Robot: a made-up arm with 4 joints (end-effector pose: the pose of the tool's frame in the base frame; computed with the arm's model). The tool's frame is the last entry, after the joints.
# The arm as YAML. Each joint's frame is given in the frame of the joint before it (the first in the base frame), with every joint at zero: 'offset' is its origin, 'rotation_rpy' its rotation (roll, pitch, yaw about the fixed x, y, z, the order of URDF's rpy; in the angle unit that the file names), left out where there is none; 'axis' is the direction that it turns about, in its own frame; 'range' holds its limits. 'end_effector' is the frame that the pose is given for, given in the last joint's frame.
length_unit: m
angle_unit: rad
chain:
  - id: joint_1
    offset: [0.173, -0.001, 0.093]
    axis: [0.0, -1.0, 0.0]
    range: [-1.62, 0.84]
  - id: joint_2
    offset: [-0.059, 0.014, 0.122]
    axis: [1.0, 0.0, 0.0]
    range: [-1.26, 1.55]
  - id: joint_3
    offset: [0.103, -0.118, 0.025]
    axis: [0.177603, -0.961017, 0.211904]
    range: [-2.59, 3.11]
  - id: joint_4
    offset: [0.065, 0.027, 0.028]
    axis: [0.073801, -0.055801, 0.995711]
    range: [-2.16, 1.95]
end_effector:
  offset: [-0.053, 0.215, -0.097]
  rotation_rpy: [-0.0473, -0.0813, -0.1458]
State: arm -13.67 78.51 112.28 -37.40
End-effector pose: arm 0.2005 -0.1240 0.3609 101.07 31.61 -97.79
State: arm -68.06 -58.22 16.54 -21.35
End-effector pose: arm 0.2248 0.0743 -0.0319 -56.16 36.00 0.54
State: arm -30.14 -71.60 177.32 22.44
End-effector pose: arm 0.2071 0.0405 0.0942 -90.09 -37.34 -171.26
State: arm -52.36 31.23 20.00 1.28
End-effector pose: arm 0.3371 0.1351 0.1521 20.77 32.49 -18.24
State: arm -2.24 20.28 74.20 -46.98
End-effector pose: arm 0.2886 0.0652 0.4161 71.60 -14.07 -66.92
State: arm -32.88 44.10 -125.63 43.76
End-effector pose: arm 0.3309 0.0199 0.2655 150.77 16.43 131.05
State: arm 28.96 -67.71 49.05 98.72
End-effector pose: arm 0.0762 -0.1703 0.2903 -65.66 57.33 85.04
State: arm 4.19 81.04 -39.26 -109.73
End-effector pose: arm 0.3697 0.2008 0.0322 -71.63 45.38 -114.68
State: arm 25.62 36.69 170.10 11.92
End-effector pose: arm 0.0866 0.1087 0.2552 175.10 27.99 -159.28
